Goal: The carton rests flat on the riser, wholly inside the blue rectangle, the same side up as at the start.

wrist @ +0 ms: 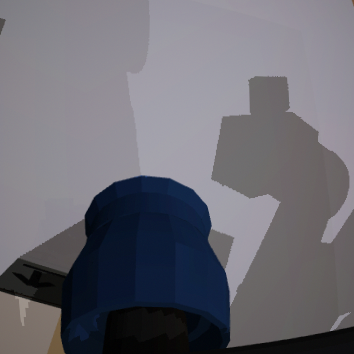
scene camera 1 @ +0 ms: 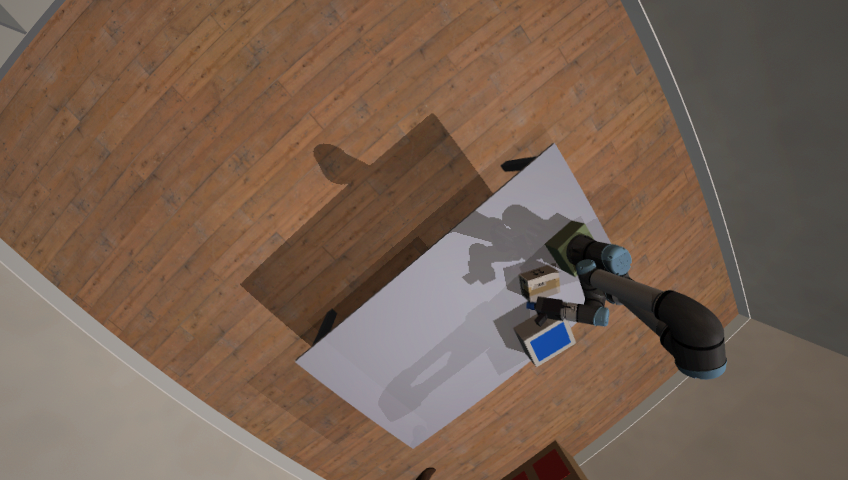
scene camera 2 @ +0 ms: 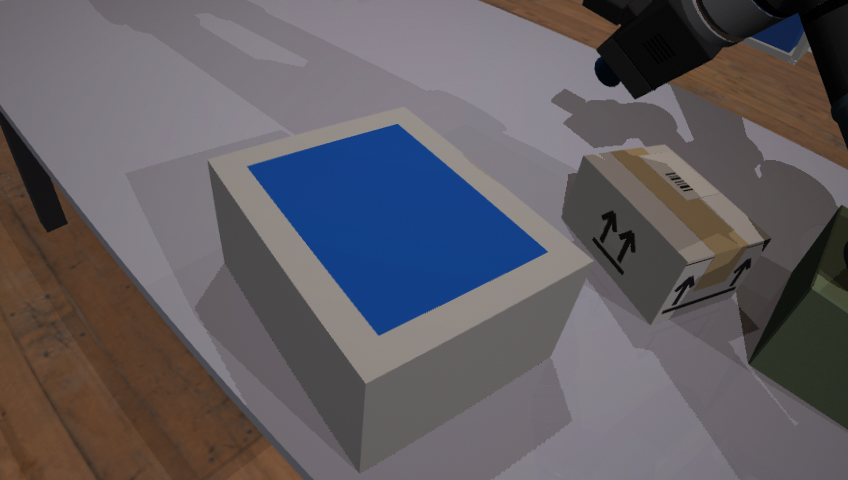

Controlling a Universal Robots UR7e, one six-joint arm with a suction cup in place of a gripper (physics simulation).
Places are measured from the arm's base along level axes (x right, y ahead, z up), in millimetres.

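Pixels of known places: hand, tool point: (wrist: 148, 229) (scene camera 1: 527, 305) (scene camera 2: 608, 71); arm's base, link origin: (scene camera 1: 579, 250).
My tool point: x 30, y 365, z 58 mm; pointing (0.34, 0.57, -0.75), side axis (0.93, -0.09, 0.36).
Observation:
For each thing: its middle in the pictures, then the offset to it from my tool point. Level surfaces: height alone.
- carton, body centre: (scene camera 2: 659, 227) (scene camera 1: 539, 283) dx -51, dy -124, dz -115 mm
- off-white riser, body centre: (scene camera 2: 384, 261) (scene camera 1: 544, 335) dx -310, dy +40, dz -99 mm
- blue rectangle, body centre: (scene camera 2: 389, 206) (scene camera 1: 551, 342) dx -310, dy +40, dz -39 mm
- white table, surface height: dz -159 mm
The carton (scene camera 1: 540, 284) (scene camera 2: 672, 226) (wrist: 42, 320) stands on the table beside the riser, taped top with a barcode label facing up, side arrows pointing up. The off-white riser (scene camera 2: 464, 356) (scene camera 1: 528, 328) has a blue rectangle (scene camera 1: 550, 341) (scene camera 2: 392, 226) on its top, with nothing resting on it. My gripper (scene camera 1: 530, 305) (scene camera 2: 606, 71) (wrist: 145, 250), a dark blue suction cup, is open and holds nothing. It hangs tilted in the air, apart from the carton, above and beyond it in the second scene view. In the wrist view the cup hides part of the carton.
The white table (scene camera 1: 357, 356) (scene camera 2: 59, 59) carries these things. A green block (scene camera 1: 562, 237) (scene camera 2: 803, 356) stands under the arm's base, close to the carton on the side away from the riser. A brown shelf with red parts (scene camera 1: 550, 463) shows at the bottom of the first scene view.

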